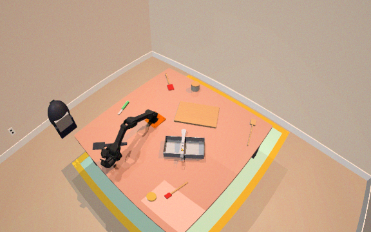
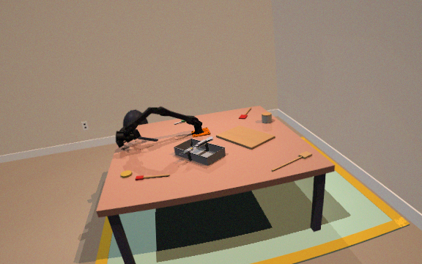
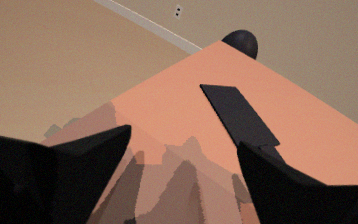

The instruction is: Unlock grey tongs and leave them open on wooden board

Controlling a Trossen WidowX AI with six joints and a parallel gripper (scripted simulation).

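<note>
Right now the yellow lock piece is 520 mm ahead of my gripper tip, 390 mm to the left of it and 30 mm above it. Round my gripper tip: tin (510 mm ahead, 440 mm to the left); yellow disc (540 mm ahead, 40 mm to the right, 20 mm below); black spatula (50 mm behind, 110 mm to the left, 30 mm below).
</note>
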